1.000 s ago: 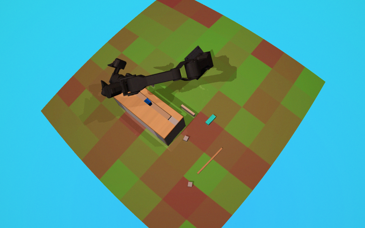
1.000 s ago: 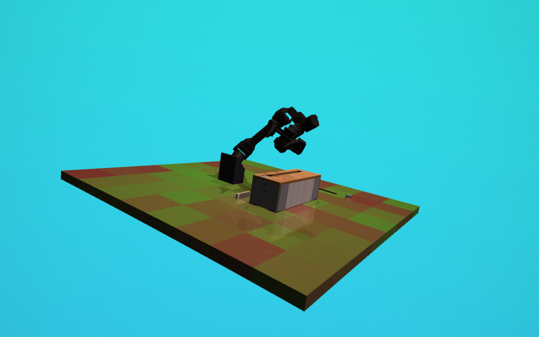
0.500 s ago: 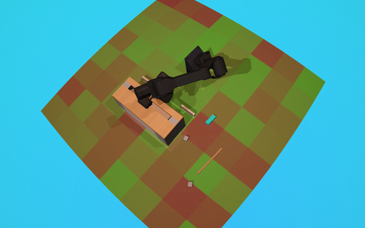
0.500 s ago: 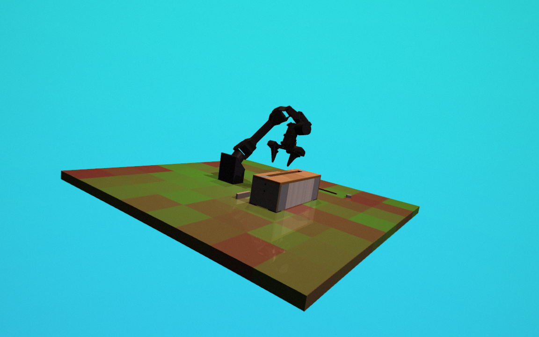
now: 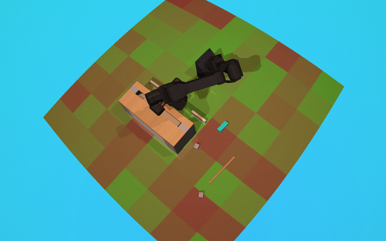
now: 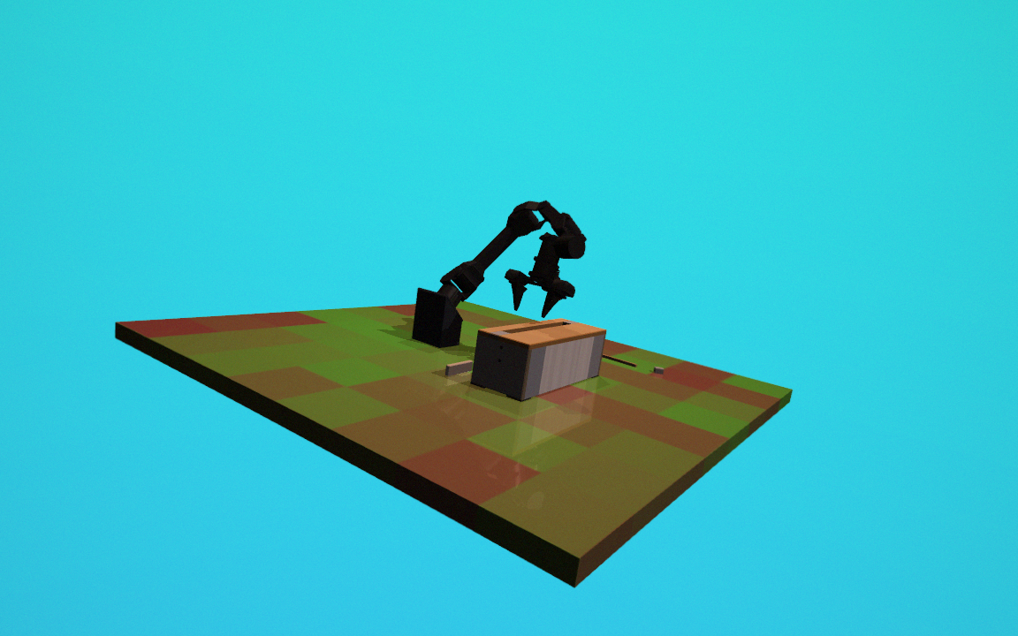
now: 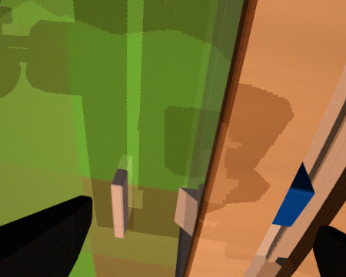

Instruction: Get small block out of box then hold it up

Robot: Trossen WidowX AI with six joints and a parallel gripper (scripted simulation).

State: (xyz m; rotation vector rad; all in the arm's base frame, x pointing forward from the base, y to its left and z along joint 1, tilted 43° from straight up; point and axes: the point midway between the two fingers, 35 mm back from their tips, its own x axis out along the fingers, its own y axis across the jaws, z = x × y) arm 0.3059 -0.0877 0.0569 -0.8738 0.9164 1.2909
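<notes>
The box is 30 mm ahead of my gripper tip, 30 mm to the right of it and 90 mm below it. The rest, counted from my gripper tip: blue block 50 mm ahead, 40 mm to the right, 70 mm below; then thin orange rod 90 mm ahead, 390 mm to the left, 150 mm below.
</notes>
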